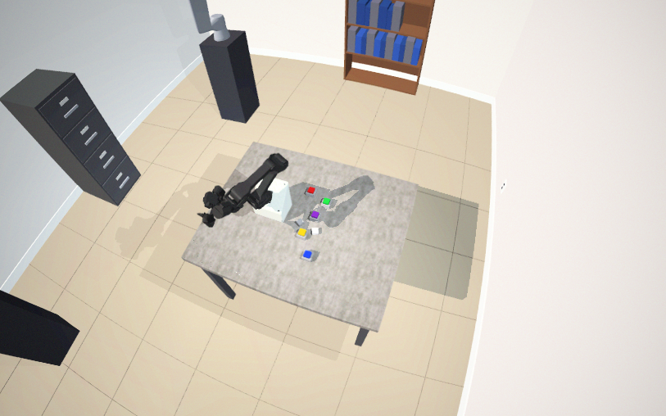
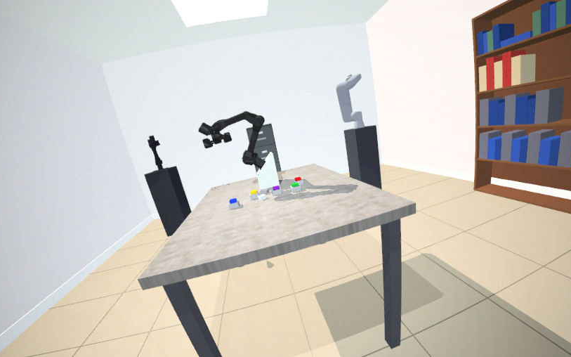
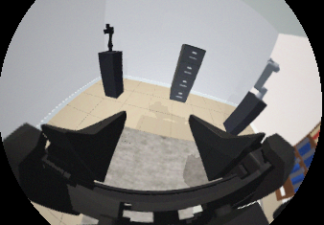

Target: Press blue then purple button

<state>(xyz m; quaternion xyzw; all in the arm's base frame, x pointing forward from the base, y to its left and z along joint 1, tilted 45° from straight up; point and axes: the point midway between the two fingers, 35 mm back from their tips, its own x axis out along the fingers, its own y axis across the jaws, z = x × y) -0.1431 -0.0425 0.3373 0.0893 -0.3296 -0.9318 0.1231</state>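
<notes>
The blue button is 48 cm ahead of my gripper tip, 30 cm below it and 8 cm to the left of it. Round my gripper tip: yellow button 41 cm ahead, 30 cm below, 18 cm to the left; red button 45 cm to the left, 36 cm ahead, 30 cm below; purple button 43 cm ahead, 31 cm to the left, 30 cm below.
</notes>
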